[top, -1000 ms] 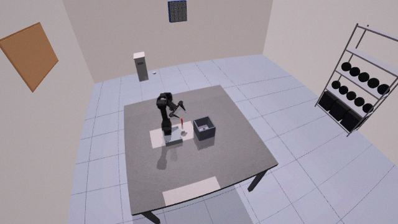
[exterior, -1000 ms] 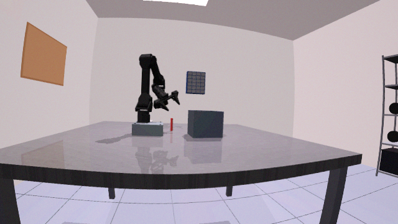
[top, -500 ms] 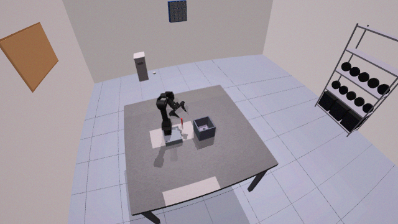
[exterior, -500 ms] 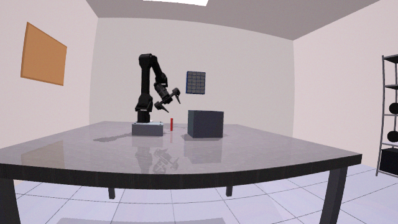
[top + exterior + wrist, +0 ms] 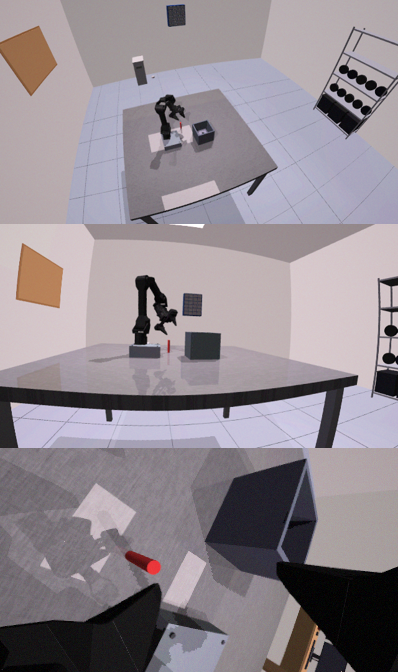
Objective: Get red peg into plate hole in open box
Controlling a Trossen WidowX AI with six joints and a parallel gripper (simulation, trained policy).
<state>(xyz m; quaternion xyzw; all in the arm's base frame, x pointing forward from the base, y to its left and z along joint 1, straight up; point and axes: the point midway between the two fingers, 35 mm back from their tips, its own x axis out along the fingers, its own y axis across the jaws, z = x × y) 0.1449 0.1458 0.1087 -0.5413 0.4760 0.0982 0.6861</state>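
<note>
My gripper tip is 2 cm past the red peg, 2 cm to the right of it and 10 cm above it.
</note>
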